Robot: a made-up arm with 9 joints. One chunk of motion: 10 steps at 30 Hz.
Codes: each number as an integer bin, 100 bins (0 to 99) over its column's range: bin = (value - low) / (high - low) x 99, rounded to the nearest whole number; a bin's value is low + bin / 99 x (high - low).
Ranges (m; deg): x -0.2..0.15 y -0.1..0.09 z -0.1..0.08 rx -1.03..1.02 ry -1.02..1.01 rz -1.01..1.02
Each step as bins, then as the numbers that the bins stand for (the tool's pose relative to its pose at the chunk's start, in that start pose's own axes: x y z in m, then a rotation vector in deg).
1 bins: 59 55 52 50 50 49
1 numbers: 0.0086 0.0056 -0.0055 0.01 0.01 -0.01
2 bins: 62 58 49 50 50 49
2 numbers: 0.0192 0.0113 -0.0109 0.01 0.01 -0.01
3 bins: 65 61 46 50 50 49
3 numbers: 0.0298 0.0171 -0.0164 0.01 0.01 -0.01
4 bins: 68 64 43 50 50 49
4 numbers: 0.0404 0.0228 -0.0218 0.01 0.01 -0.01
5 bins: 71 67 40 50 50 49
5 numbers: 0.0510 0.0286 -0.0273 0.01 0.01 -0.01
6 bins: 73 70 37 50 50 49
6 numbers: 0.0581 0.0343 -0.0327 0.01 0.01 -0.01
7 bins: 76 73 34 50 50 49
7 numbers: 0.0687 0.0401 -0.0382 0.01 0.01 -0.01
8 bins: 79 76 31 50 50 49
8 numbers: 0.0793 0.0459 -0.0436 0.01 0.01 -0.01
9 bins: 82 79 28 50 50 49
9 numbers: 0.0899 0.0516 -0.0491 0.01 0.01 -0.01
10 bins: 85 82 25 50 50 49
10 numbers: 0.1005 0.0574 -0.0545 0.01 0.01 -0.01
